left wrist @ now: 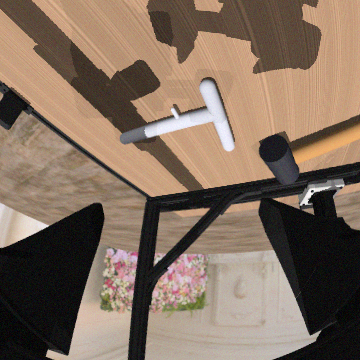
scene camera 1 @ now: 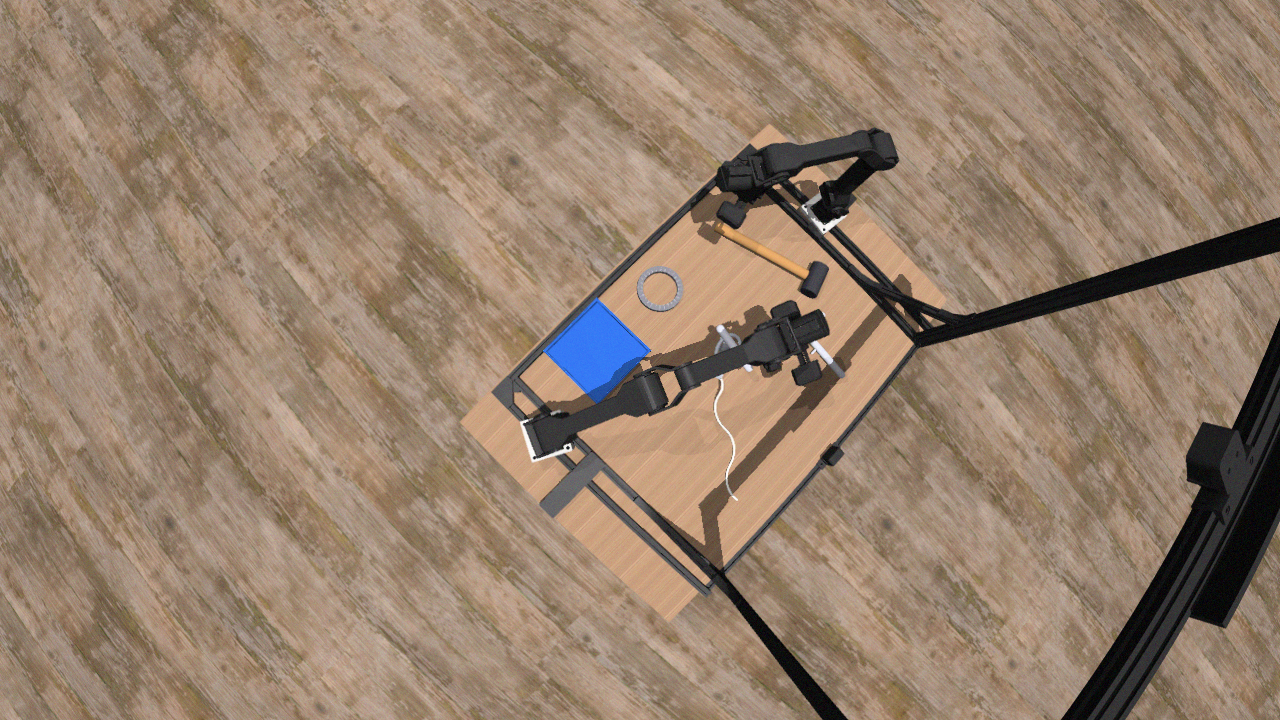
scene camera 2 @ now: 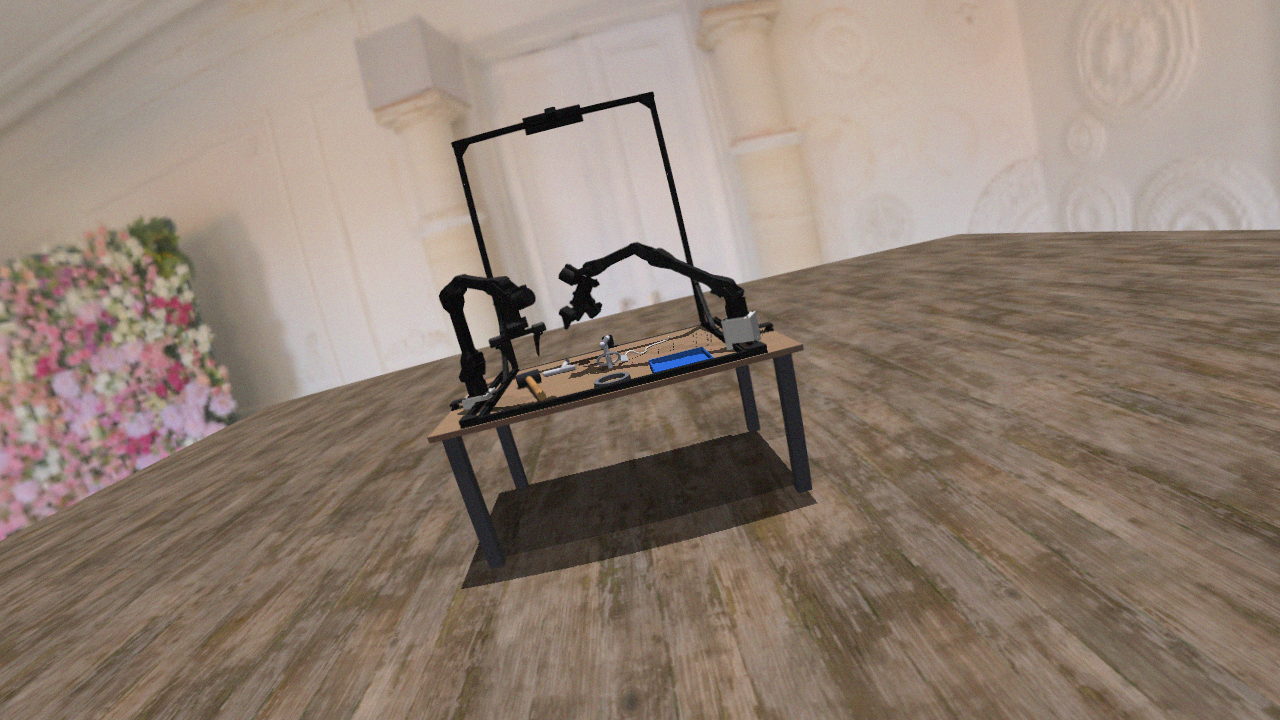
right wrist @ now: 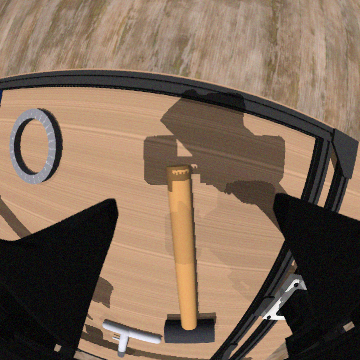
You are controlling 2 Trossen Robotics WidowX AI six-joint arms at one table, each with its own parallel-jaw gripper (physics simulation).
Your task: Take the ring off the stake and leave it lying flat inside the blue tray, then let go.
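Places are measured from the left arm's base along level axes (x left, y back, z up), in metres.
Where they show: left gripper, between the fingertips: point(left wrist: 183, 208) point(scene camera 1: 807, 344) point(scene camera 2: 571, 325); right gripper, between the fingertips: point(scene camera 1: 731, 203) point(scene camera 2: 525, 360) point(right wrist: 197, 204); left arm's base, origin of its link: point(scene camera 1: 546, 436) point(scene camera 2: 738, 316); right arm's base, origin of its link: point(left wrist: 321, 195) point(scene camera 1: 824, 210) point(scene camera 2: 478, 393) point(right wrist: 297, 302).
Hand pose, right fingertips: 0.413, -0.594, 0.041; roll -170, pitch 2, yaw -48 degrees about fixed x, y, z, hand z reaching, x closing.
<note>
Things, the pixels of their top centre, and the offset from my right fingertips, as dx, dy, dz. "spot": a spot on its surface instead.
- grey ring, centre of its top: point(right wrist: 28, 146) point(scene camera 1: 660, 288) point(scene camera 2: 611, 377) -0.134, +0.216, -0.127
- blue tray, centre of its top: point(scene camera 1: 597, 350) point(scene camera 2: 679, 358) -0.244, +0.418, -0.120
- mallet with a wooden handle, centre of its top: point(right wrist: 184, 293) point(left wrist: 358, 147) point(scene camera 1: 773, 251) point(scene camera 2: 531, 378) -0.126, -0.100, -0.092
- white T-shaped object, centre of its top: point(left wrist: 169, 136) point(scene camera 1: 828, 349) point(right wrist: 126, 348) point(scene camera 2: 560, 363) -0.418, -0.171, -0.122
- white cord, a spot on its surface: point(scene camera 1: 732, 438) spot: -0.560, +0.153, -0.137
A grey ring point(scene camera 1: 640, 289) point(scene camera 2: 598, 382) point(right wrist: 15, 147) lies flat on the table between the blue tray and the mallet. The blue tray point(scene camera 1: 590, 344) point(scene camera 2: 680, 360) looks empty; the left arm hides its lower corner in scene camera 1. A small whitish upright object with a grey round part point(scene camera 1: 723, 336) point(scene camera 2: 607, 350) stands mid-table, partly under the left arm; whether it is the stake is unclear. My left gripper point(scene camera 1: 796, 341) point(scene camera 2: 580, 313) point(left wrist: 183, 208) is open and empty, high above the table. My right gripper point(scene camera 2: 517, 340) point(right wrist: 197, 204) is open and empty above the mallet's handle end.
A mallet with a wooden handle point(scene camera 1: 765, 250) point(scene camera 2: 535, 386) point(right wrist: 183, 240) and black head lies below my right gripper. A white T-shaped object point(scene camera 1: 828, 359) point(scene camera 2: 559, 368) point(left wrist: 180, 124) lies near the left gripper. A white cord point(scene camera 1: 733, 438) curls across the table. A black frame point(scene camera 1: 774, 507) borders it.
</note>
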